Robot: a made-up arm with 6 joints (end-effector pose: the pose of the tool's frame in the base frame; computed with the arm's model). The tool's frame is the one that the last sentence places.
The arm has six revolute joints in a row. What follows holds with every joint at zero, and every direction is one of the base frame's.
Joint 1 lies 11.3 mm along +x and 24.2 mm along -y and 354.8 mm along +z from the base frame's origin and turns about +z.
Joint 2 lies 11.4 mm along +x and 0.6 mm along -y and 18.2 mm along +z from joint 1 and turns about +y.
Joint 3 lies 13.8 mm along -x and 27 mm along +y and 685.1 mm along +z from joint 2 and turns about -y.
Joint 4 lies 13.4 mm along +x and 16.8 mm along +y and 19.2 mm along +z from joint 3 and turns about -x.
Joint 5 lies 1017.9 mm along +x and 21.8 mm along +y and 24.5 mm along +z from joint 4 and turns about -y.
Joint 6 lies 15.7 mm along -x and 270.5 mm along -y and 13.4 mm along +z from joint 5 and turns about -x.
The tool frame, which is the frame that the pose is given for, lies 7.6 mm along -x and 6.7 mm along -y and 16.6 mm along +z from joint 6; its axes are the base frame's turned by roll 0, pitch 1.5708 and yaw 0 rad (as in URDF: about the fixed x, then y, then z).
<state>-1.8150 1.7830 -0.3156 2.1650 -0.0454 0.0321</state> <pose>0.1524 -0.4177 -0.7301 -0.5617 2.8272 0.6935</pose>
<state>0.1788 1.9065 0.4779 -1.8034 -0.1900 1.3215</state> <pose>0.5815 0.1257 -0.8737 0.4341 2.9738 0.3550</pose>
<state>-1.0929 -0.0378 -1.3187 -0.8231 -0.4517 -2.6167</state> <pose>-0.0660 -0.2015 0.0495 -2.2147 1.7600 -0.1541</pose>
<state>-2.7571 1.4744 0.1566 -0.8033 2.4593 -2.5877</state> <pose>-0.7900 -0.1963 -0.6042 -0.1435 -0.5330 -0.8874</pose>
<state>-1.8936 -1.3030 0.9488 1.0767 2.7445 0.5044</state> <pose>0.4020 1.4129 1.2048 2.3540 0.9910 -0.0468</pose>
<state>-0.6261 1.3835 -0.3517 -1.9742 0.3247 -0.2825</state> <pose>0.3039 -0.1056 -0.4341 3.0256 0.4322 -0.6454</pose>
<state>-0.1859 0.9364 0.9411 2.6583 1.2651 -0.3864</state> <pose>1.5898 -0.0370 0.9264 -2.4775 0.8307 -0.3420</pose>
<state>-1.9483 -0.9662 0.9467 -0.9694 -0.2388 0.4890</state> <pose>0.1553 0.7357 1.7586 -0.2868 0.1212 -1.4908</pose>
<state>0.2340 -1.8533 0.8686 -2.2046 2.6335 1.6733</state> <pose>-1.5168 -0.2007 0.7449 1.8288 0.6376 1.5432</pose>
